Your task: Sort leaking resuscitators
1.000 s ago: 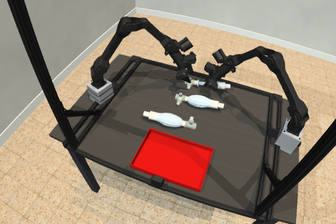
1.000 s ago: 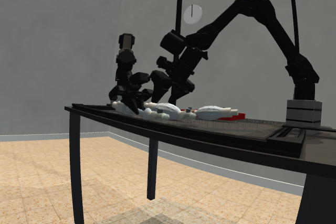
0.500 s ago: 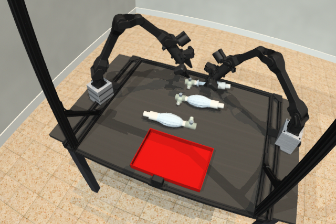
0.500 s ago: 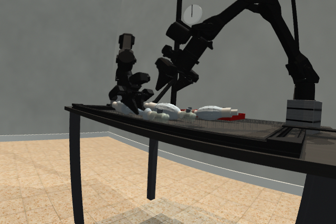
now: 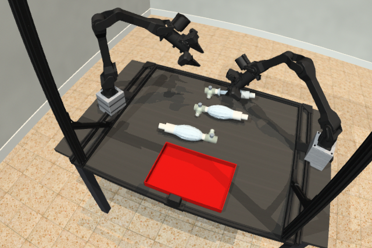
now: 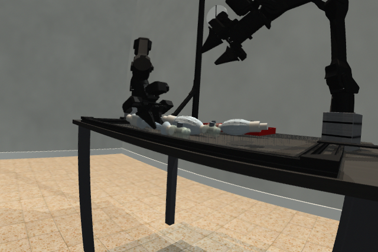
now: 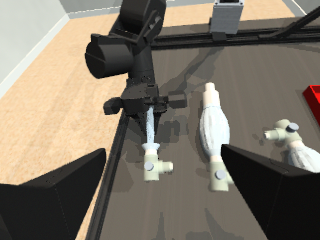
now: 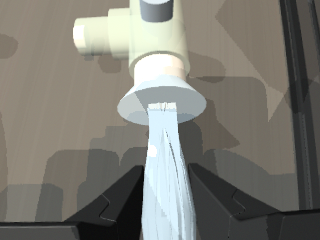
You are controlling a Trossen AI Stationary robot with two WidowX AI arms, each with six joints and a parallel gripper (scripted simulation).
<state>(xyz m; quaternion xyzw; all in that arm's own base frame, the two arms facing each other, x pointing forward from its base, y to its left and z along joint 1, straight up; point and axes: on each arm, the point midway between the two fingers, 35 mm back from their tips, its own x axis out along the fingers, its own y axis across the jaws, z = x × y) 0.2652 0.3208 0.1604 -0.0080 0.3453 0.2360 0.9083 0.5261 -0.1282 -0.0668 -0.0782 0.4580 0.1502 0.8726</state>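
Right now my right hand is 520 mm past the red tray, 60 mm to the right of it and 40 mm above it.
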